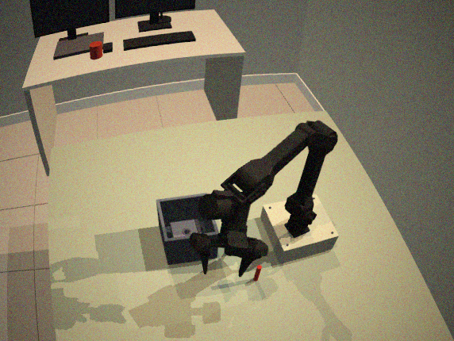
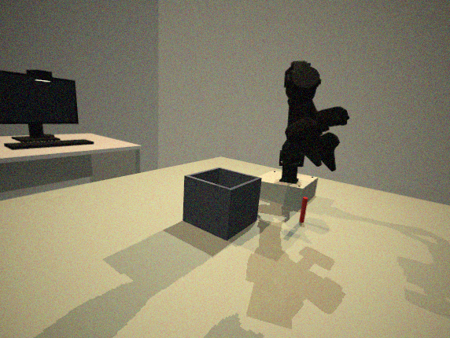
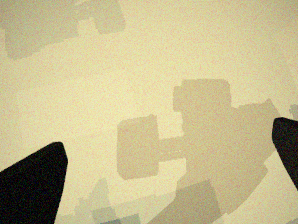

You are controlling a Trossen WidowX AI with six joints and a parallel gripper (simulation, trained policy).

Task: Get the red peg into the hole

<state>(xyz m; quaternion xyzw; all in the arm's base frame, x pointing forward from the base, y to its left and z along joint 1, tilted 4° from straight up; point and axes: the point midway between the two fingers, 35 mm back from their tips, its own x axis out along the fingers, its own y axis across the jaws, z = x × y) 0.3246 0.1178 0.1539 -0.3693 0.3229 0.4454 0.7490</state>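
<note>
Now: the red peg 170 mm below my gripper tip, 150 mm behind it and 40 mm to the right of it. From my gripper tip the other things lie so: pale plate (260 mm to the right, 170 mm below, 20 mm behind).
</note>
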